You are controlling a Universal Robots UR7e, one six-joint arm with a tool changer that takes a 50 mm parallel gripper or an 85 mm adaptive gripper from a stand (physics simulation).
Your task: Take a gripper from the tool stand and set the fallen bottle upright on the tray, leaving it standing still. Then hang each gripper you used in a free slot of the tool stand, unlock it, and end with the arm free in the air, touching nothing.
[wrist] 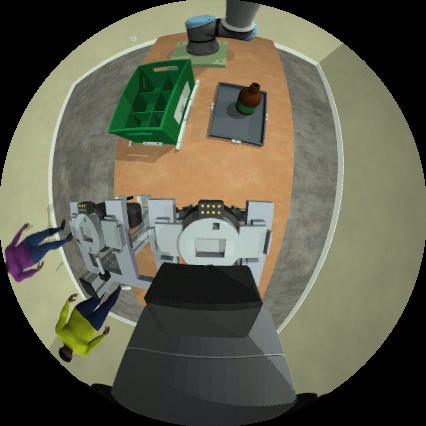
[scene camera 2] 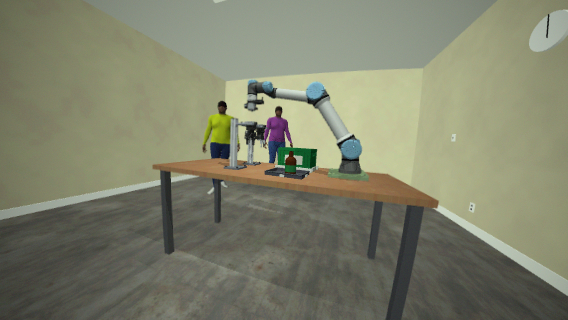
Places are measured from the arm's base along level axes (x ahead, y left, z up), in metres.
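Pixels of known places: end effector, tool point: (scene camera 2: 251,109); arm's base, origin of the base link: (wrist: 202,48) (scene camera 2: 349,172).
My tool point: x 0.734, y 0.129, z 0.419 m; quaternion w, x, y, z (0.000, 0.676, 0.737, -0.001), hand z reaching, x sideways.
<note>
For each thing: its top centre in the pictures, then the offset to it from my tool point. "pt": a spot on its surface instead.
- brown bottle, middle of its top: (wrist: 255,84) (scene camera 2: 291,151) 0.361 m back, 0.081 m left, 0.290 m down
- dark tray, middle of its top: (wrist: 240,108) (scene camera 2: 287,170) 0.338 m back, 0.063 m left, 0.425 m down
- arm's bare tool end, surface spot: (scene camera 2: 251,110) pt 0.005 m back, 0.012 m left, 0.007 m down
- green crate, middle of its top: (wrist: 145,88) (scene camera 2: 298,148) 0.322 m back, 0.221 m right, 0.275 m down
The brown bottle (scene camera 2: 291,165) (wrist: 249,99) with a green band stands upright on the dark tray (scene camera 2: 272,172) (wrist: 226,122). The tool stand (scene camera 2: 234,142) (wrist: 260,212) holds two grippers in its slots. One gripper (scene camera 2: 250,134) with a round light changer plate hangs in the slot straight ahead in the wrist view. The other gripper (scene camera 2: 261,131) (wrist: 89,232) hangs in the neighbouring slot, at the left in the wrist view. The arm's bare tool end (scene camera 2: 251,106) is above the stand, apart from both, and carries no gripper. The hung grippers' fingertips are mostly hidden.
A green crate (scene camera 2: 300,156) (wrist: 155,107) with compartments stands beside the tray. The robot base (scene camera 2: 350,166) (wrist: 202,46) is beyond the tray in the wrist view. Two people, in yellow (scene camera 2: 221,129) (wrist: 82,325) and purple (scene camera 2: 278,130) (wrist: 21,257), stand behind the table near the stand.
</note>
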